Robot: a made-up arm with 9 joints. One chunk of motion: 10 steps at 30 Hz.
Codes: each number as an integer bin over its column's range. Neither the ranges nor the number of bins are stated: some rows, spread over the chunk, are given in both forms.
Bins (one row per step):
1: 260 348 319 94 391 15
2: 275 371 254 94 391 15
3: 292 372 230 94 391 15
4: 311 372 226 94 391 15
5: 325 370 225 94 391 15
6: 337 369 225 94 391 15
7: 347 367 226 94 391 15
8: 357 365 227 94 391 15
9: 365 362 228 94 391 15
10: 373 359 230 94 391 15
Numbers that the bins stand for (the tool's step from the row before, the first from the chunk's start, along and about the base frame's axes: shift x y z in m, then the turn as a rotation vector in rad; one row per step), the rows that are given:
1: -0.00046 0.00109 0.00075 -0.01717 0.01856 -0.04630
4: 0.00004 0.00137 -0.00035 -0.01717 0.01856 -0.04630
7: 0.00040 0.00131 -0.00035 -0.01717 0.01856 -0.04630
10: 0.00065 0.00122 -0.00030 -0.01717 0.01856 -0.04630
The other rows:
2: -0.00031 0.00136 -0.00002 -0.01717 0.01856 -0.04630
3: -0.00014 0.00137 -0.00030 -0.01717 0.01856 -0.04630
5: 0.00018 0.00134 -0.00036 -0.01717 0.01856 -0.04630
6: 0.00030 0.00133 -0.00036 -0.01717 0.01856 -0.04630
8: 0.00049 0.00129 -0.00033 -0.01717 0.01856 -0.04630
9: 0.00057 0.00125 -0.00032 -0.01717 0.01856 -0.04630

